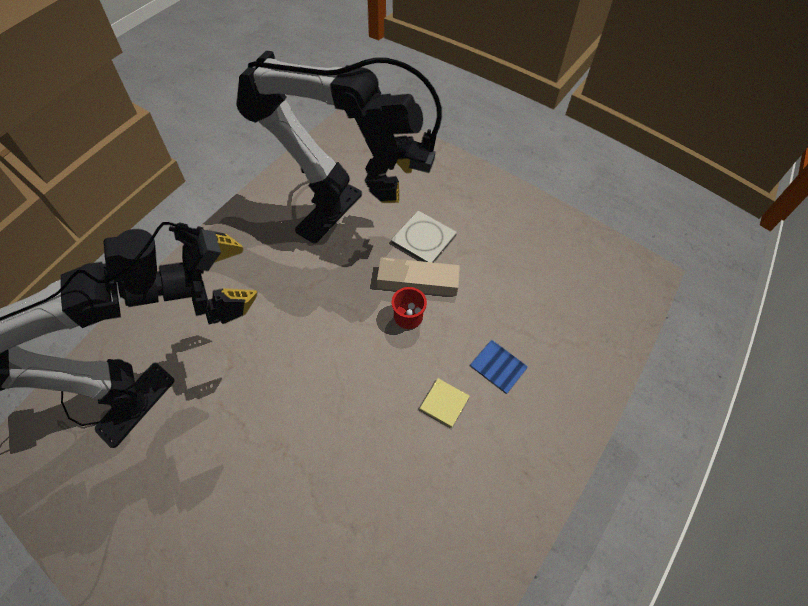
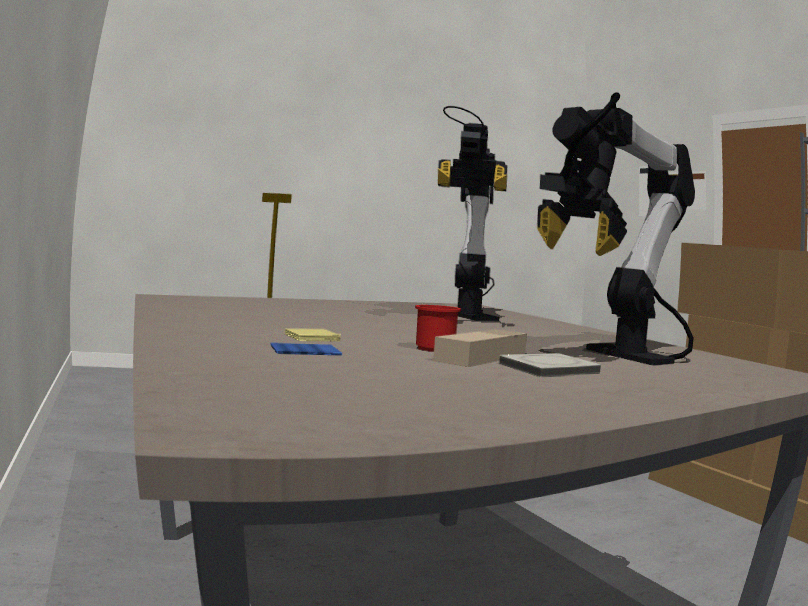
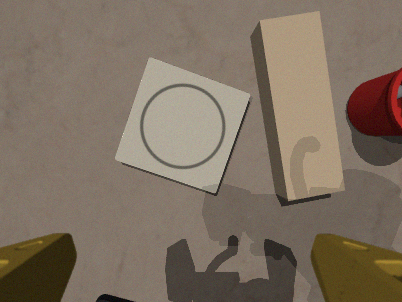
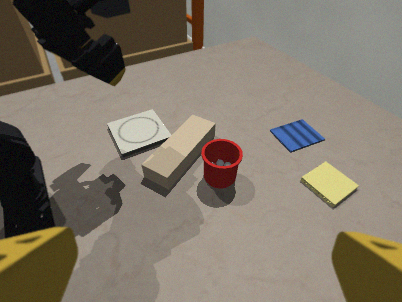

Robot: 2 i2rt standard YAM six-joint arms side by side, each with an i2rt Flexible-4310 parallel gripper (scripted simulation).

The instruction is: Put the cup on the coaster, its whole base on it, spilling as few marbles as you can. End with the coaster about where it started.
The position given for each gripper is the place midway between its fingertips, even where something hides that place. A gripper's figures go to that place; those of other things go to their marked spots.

Labels:
The left gripper (image 1: 402,187): 1.09 m from the lens. The right gripper (image 1: 249,270) is 0.84 m from the lens. A red cup (image 1: 400,300): 1.09 m from the lens.

